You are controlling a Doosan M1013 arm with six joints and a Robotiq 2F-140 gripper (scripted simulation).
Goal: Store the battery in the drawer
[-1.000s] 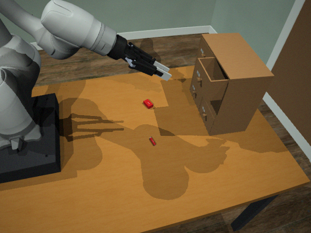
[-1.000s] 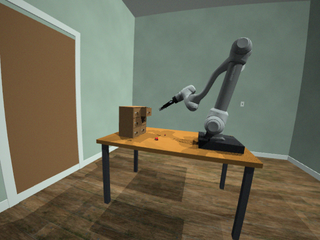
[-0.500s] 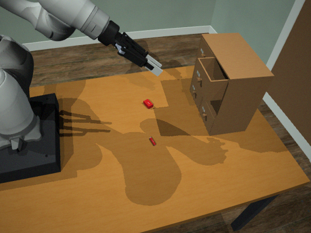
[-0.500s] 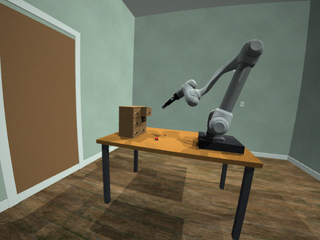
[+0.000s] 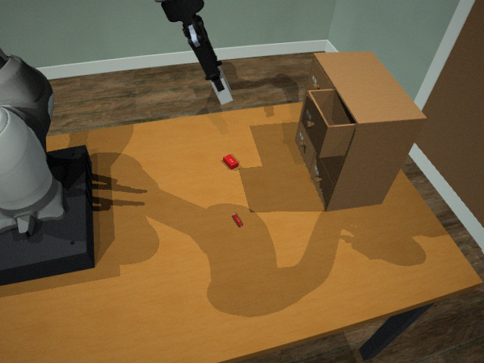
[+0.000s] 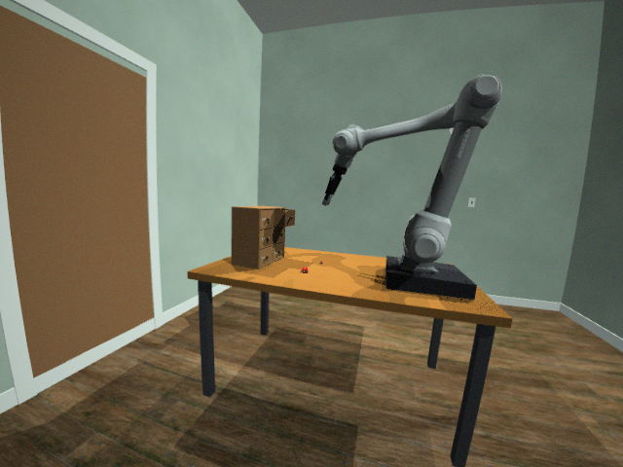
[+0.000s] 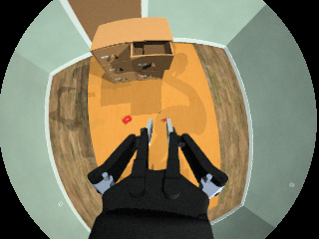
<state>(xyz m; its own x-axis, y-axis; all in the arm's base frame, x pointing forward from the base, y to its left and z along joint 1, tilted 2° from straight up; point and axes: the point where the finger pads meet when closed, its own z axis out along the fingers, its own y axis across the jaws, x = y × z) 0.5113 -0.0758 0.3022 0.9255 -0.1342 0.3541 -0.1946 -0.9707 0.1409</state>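
My hand is 3 cm short of the AAA battery, 9 cm to the left of it and 39 cm above it. From my hand the other things lie so: red block (7 cm ahead, 14 cm to the left, 39 cm below).
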